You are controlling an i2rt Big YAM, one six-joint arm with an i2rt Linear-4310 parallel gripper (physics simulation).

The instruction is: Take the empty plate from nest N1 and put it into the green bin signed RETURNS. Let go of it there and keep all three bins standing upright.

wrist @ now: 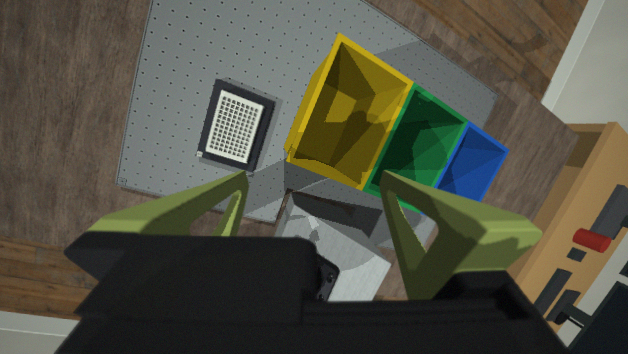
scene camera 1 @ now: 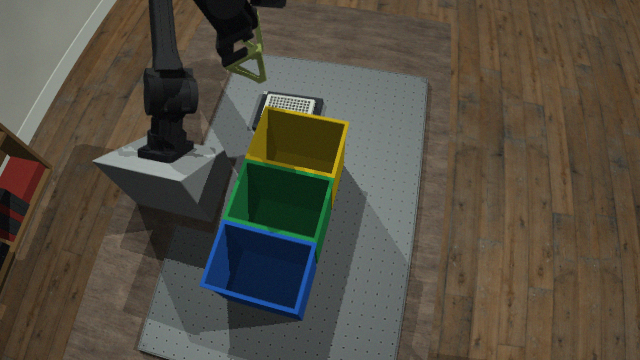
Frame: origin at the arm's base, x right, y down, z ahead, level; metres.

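Where they show: gripper, fingertip midpoint: (wrist: pixel 314 177) (scene camera 1: pixel 262 65); arm's base, origin of the base link: (scene camera 1: pixel 166 152).
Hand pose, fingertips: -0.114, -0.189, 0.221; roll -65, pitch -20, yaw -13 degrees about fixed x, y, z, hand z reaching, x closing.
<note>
Things, the pixels of their top centre, and the offset from my fingertips, as dx, dy, dz. Level surfaces: height alone.
- white plate, middle of its top: (wrist: pixel 234 128) (scene camera 1: pixel 287 109) -0.109, +0.289, -0.006
- green bin, middle of its top: (scene camera 1: pixel 278 198) (wrist: pixel 417 154) +0.193, +0.135, +0.066
- yellow bin, middle of its top: (wrist: pixel 352 120) (scene camera 1: pixel 297 139) +0.063, +0.135, +0.072
- blue bin, middle of its top: (scene camera 1: pixel 257 265) (wrist: pixel 466 180) +0.323, +0.135, +0.059
- board, its level: dy +0.315
The white plate (scene camera 1: pixel 290 102) (wrist: pixel 235 126), with a grid of small wells, lies in a dark nest (scene camera 1: pixel 318 104) (wrist: pixel 261 131) on the grey perforated board. The yellow bin hides the nest's near part in the scene view. No N1 label is readable. The green bin (scene camera 1: pixel 290 187) (wrist: pixel 417 132) stands upright between the yellow bin (scene camera 1: pixel 306 135) (wrist: pixel 350 107) and the blue bin (scene camera 1: pixel 267 265) (wrist: pixel 472 157), both upright. No RETURNS sign is readable. My gripper (scene camera 1: pixel 261 64) (wrist: pixel 314 177) is open and empty, above the board, on the nest's far side from the bins in the scene view.
The three bins stand in a close row, with the yellow one nearest the nest. The arm's grey pedestal (scene camera 1: pixel 165 175) (wrist: pixel 345 250) stands beside the board (scene camera 1: pixel 385 150) (wrist: pixel 175 55). A wooden shelf unit (scene camera 1: pixel 37 172) (wrist: pixel 547 247) stands beyond it.
</note>
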